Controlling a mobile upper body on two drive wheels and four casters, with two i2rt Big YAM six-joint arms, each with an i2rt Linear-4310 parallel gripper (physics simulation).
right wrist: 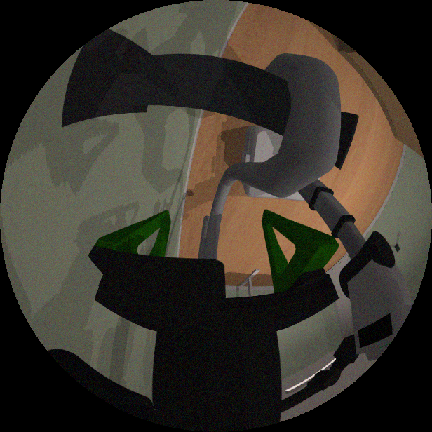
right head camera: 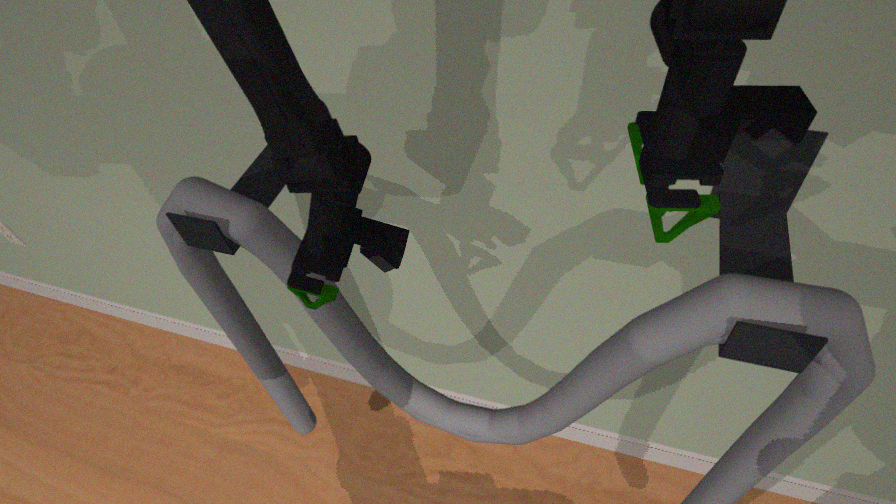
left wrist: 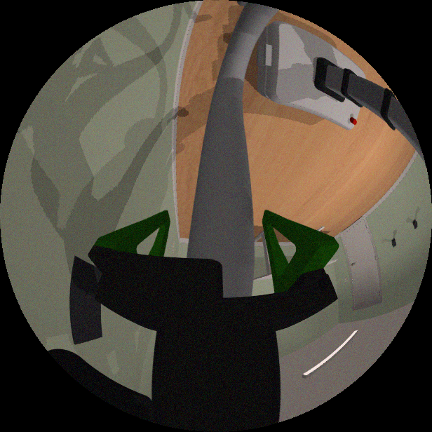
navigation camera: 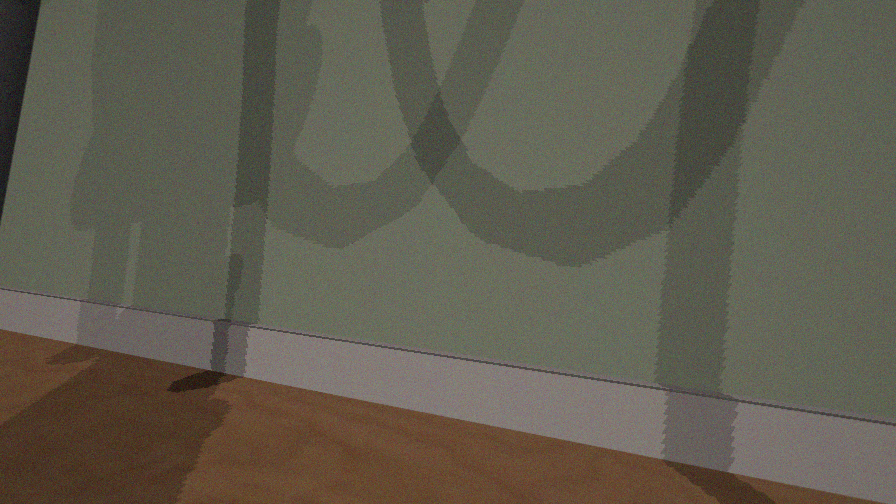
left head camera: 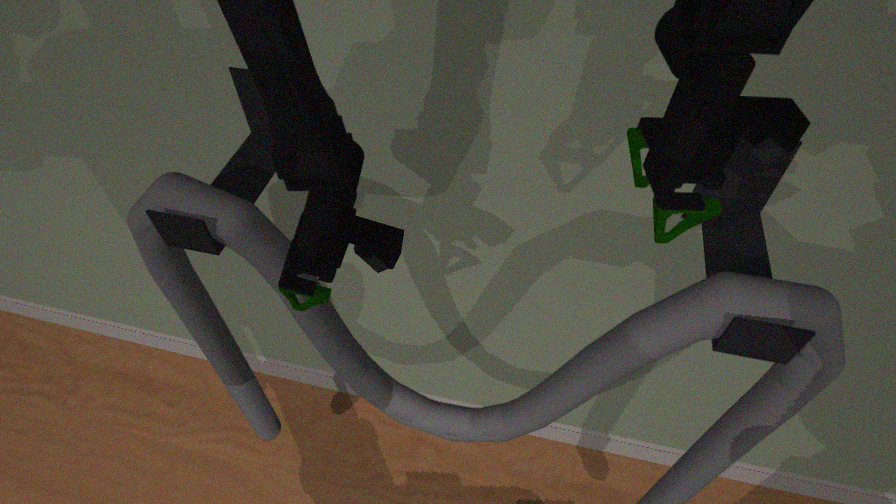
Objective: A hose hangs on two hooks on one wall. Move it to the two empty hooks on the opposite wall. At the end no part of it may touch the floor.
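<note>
The grey hose (left head camera: 482,423) (right head camera: 501,426) (left wrist: 222,150) (right wrist: 315,125) hangs over a left dark hook (left head camera: 184,233) (right head camera: 201,233) and a right dark hook (left head camera: 763,339) (right head camera: 771,346), sagging between them. Its left end hangs free; its right end leaves the head views at the bottom. My left gripper (left head camera: 303,297) (right head camera: 315,297) (left wrist: 215,215) is open at the hose just right of the left hook; in its wrist view the hose runs between the fingers. My right gripper (left head camera: 650,210) (right head camera: 651,210) (right wrist: 215,215) is open above the hose, left of the right hook's stem. Two small hooks (left wrist: 393,242) (left wrist: 415,223) show on the far wall.
The green wall (navigation camera: 532,313) meets a pale baseboard (navigation camera: 438,394) and wood floor (navigation camera: 344,451). My grey base box (left wrist: 295,60) (right wrist: 262,145) stands on the floor, its banded column rising from it. A door (left wrist: 362,265) shows on the far wall.
</note>
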